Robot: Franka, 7 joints.
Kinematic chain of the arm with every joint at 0, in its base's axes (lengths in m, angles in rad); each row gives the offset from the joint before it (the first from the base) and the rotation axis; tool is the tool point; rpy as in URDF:
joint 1: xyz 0 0 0.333 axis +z
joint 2: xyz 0 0 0 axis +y
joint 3: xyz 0 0 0.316 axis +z
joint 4: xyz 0.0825 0 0 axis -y
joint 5: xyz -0.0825 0 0.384 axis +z
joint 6: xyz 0 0 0 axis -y
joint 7: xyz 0.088 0 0 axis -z
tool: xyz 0 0 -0.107 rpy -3.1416 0 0
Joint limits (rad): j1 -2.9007..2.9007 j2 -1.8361..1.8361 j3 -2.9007..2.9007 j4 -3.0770..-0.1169 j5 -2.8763..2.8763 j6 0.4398..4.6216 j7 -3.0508..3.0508
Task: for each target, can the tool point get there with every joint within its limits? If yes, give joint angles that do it. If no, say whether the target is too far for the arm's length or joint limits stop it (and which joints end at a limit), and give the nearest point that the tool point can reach.
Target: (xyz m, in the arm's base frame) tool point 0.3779 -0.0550 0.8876
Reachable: yes | joints 1.4845 -1.0775 -0.6718 -1.8035 0.1346 2.5014 0.1181
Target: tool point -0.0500 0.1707 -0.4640
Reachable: no: joint limits stop it (at a limit: joint 2) | nearest point -0.0552 0.1883 -0.3536 | short by 0.112 m
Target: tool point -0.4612 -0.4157 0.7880
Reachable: yes | joints -0.3877 -0.7113 -1.4728 -1.3386 1.7208 2.1761 -0.4126
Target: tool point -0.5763 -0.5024 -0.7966
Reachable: no: too far | nearest point -0.3920 -0.3417 -0.3051 | short by 0.549 m
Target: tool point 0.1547 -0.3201 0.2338
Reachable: yes | joints -2.0823 -0.2188 1.1268 -2.7817 -1.4837 2.2001 -2.3192
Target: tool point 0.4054 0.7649 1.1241
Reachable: no: too far | nearest point 0.2966 0.5596 0.9117 | short by 0.315 m
